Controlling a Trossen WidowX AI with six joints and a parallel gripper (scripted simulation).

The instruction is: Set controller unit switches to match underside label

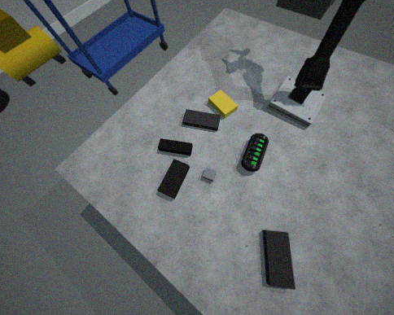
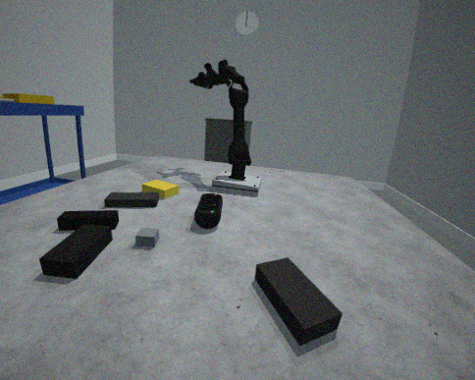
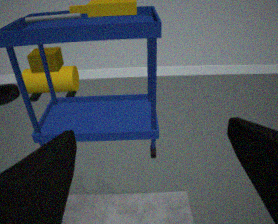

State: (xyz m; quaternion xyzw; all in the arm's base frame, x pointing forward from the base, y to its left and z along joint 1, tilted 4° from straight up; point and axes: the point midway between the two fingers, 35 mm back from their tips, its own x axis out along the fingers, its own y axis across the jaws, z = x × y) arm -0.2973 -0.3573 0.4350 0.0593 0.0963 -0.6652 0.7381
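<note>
My gripper tip is now 820 mm short of the grey cube, 270 mm to the right of it and 460 mm above it. From my gripper tip the other things lie so: yellow block: 520 mm ahead, 120 mm to the left, 450 mm below; dark block: 900 mm ahead, 590 mm to the left, 450 mm below.
</note>
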